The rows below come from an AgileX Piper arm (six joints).
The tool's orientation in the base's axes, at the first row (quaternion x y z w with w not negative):
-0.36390, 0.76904, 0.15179, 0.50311
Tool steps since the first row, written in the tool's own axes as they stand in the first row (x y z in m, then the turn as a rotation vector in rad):
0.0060, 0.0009, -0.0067, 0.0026, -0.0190, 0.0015
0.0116, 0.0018, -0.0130, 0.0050, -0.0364, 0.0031
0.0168, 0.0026, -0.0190, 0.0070, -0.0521, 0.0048
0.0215, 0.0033, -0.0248, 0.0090, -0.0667, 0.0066
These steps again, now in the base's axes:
-0.0065, -0.0058, -0.0024, 0.0139, -0.0133, -0.0004
-0.0126, -0.0113, -0.0047, 0.0268, -0.0253, -0.0010
-0.0183, -0.0164, -0.0067, 0.0387, -0.0359, -0.0014
-0.0237, -0.0213, -0.0083, 0.0498, -0.0457, -0.0021

